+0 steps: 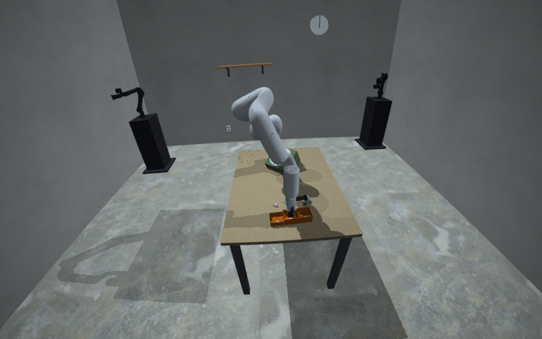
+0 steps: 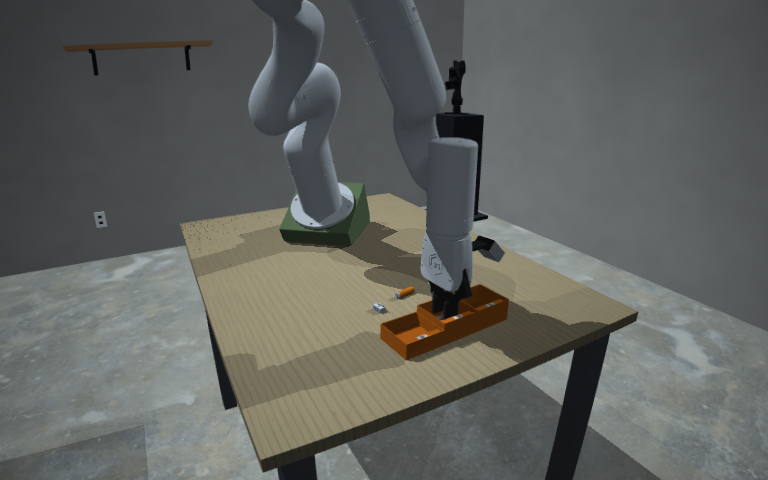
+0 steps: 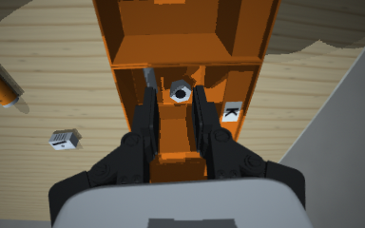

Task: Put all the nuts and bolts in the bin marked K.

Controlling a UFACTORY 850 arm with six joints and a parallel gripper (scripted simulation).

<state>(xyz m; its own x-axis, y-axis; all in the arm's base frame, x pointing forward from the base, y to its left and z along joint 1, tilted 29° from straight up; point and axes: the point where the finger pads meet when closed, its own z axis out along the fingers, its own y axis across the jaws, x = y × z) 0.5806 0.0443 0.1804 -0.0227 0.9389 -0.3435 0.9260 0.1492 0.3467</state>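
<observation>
Right now the orange three-compartment bin is 20 mm below my hand and 10 mm ahead of it. From my hand the other things lie so: silver bolt (30 mm below, 20 mm to the left, 20 mm behind); then grey sharpener-like block (130 mm behind, 70 mm to the right, 40 mm below); then silver hex nut (40 mm below, 10 mm ahead).
</observation>
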